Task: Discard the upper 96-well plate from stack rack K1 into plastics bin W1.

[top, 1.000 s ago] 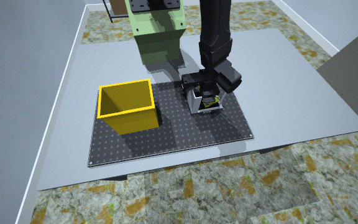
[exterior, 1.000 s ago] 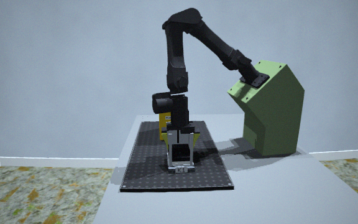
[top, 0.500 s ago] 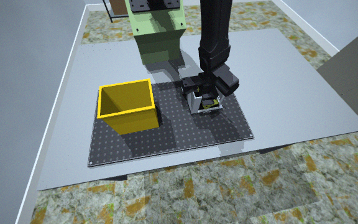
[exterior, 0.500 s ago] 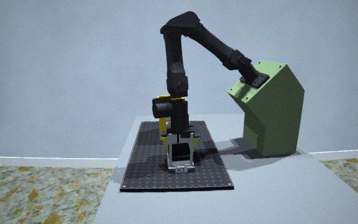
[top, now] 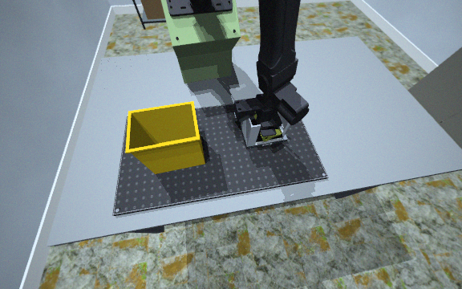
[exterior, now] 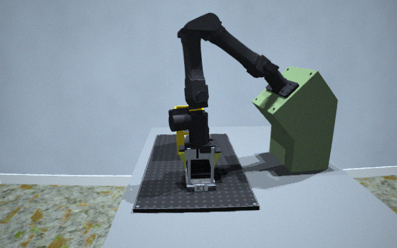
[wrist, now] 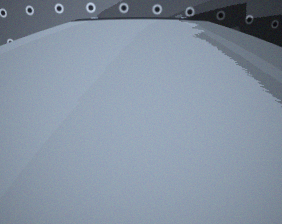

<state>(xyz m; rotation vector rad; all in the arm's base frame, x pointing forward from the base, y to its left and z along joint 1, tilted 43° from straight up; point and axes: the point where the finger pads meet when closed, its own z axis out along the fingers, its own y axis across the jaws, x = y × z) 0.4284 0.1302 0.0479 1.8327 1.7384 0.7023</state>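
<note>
Now: hand right at the black 96-well plate. Also, from my hand: yellow plastics bin W1 (310 mm to the right, 40 mm above); white 96-well plate (20 mm below).
</note>
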